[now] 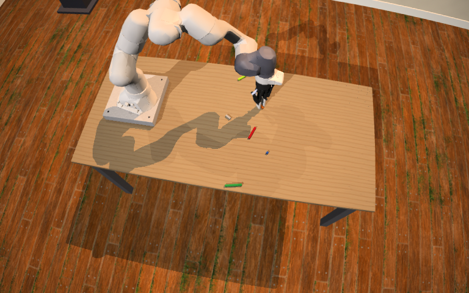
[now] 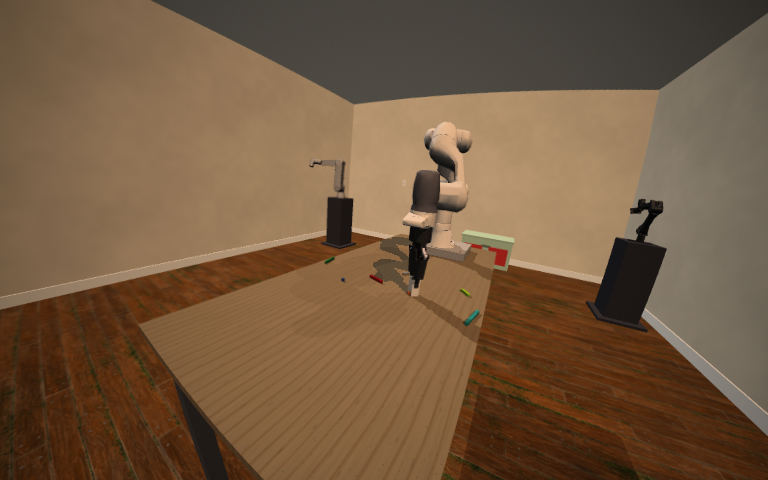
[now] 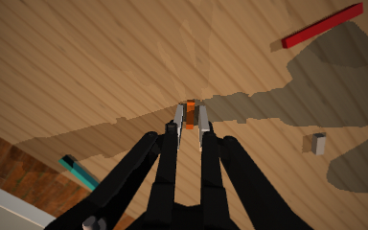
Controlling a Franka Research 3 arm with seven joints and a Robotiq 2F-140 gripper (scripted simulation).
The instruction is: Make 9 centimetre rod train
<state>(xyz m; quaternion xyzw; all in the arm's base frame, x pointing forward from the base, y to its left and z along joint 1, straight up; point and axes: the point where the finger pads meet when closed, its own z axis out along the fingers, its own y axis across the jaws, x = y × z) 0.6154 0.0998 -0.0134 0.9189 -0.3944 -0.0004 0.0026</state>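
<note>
Now: hand 30 mm above the orange rod. The rest, counted from my hand: red rod: 170 mm to the right, 30 mm below, 20 mm behind; then grey rod: 160 mm behind, 100 mm to the right, 30 mm below; then lime rod: 160 mm to the left, 130 mm behind, 30 mm below.
</note>
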